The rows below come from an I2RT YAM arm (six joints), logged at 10 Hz.
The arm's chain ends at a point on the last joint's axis. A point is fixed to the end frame.
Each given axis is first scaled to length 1.
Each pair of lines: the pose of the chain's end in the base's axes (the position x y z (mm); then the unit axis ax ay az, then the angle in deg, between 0 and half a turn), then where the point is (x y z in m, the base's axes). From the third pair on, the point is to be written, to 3 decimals.
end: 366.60 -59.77 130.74 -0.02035 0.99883 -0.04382 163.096
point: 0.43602 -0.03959 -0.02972
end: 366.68 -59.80 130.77 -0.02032 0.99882 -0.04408 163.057
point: 0.43621 -0.03971 -0.02965
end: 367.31 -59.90 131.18 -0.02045 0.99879 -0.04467 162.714
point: 0.438 -0.040 -0.029
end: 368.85 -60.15 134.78 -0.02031 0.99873 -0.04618 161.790
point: 0.442 -0.041 -0.024
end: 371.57 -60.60 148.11 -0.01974 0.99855 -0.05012 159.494
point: 0.451 -0.042 -0.008
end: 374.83 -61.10 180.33 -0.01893 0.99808 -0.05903 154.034
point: 0.469 -0.045 0.032
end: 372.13 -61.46 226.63 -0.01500 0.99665 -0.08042 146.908
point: 0.484 -0.051 0.091
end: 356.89 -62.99 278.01 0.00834 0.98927 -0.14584 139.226
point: 0.487 -0.074 0.160
